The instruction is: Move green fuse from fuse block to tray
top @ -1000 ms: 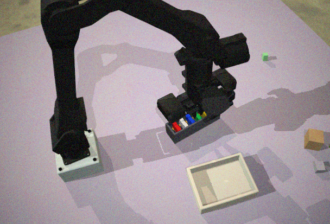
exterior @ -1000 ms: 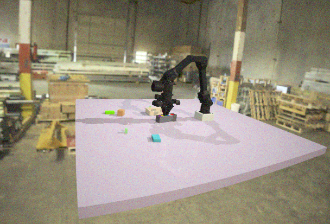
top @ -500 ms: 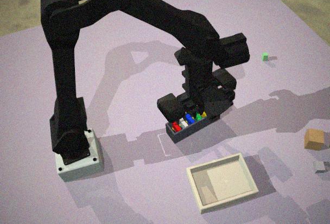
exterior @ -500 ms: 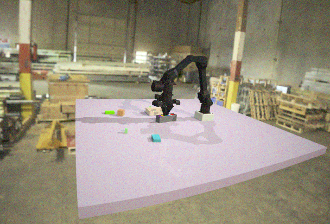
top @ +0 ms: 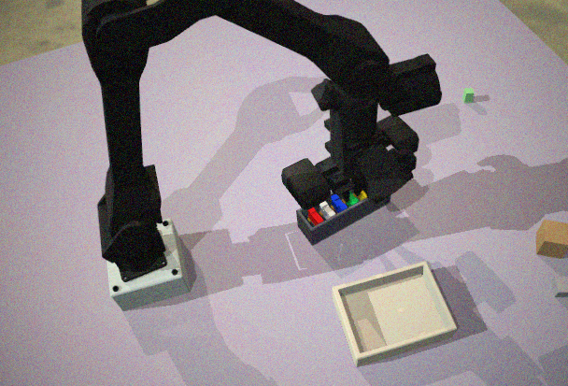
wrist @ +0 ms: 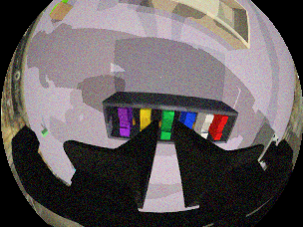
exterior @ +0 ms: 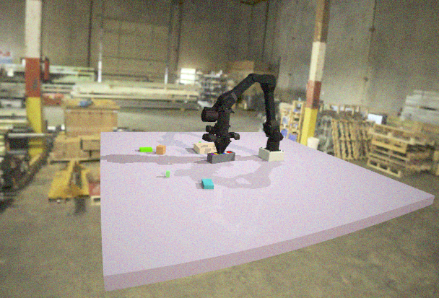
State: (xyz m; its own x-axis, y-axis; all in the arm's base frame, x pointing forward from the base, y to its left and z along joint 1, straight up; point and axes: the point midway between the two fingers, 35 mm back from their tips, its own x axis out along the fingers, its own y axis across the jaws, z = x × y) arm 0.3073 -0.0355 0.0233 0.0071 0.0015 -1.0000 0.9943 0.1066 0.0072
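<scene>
Right now my gripper tip is 10 mm above the green fuse. Also, from my gripper tip: tray (180 mm to the right, 30 mm below, 30 mm behind); brown block (230 mm ahead, 190 mm to the right, 20 mm below); teal block (240 mm to the left, 200 mm ahead, 30 mm below).
</scene>
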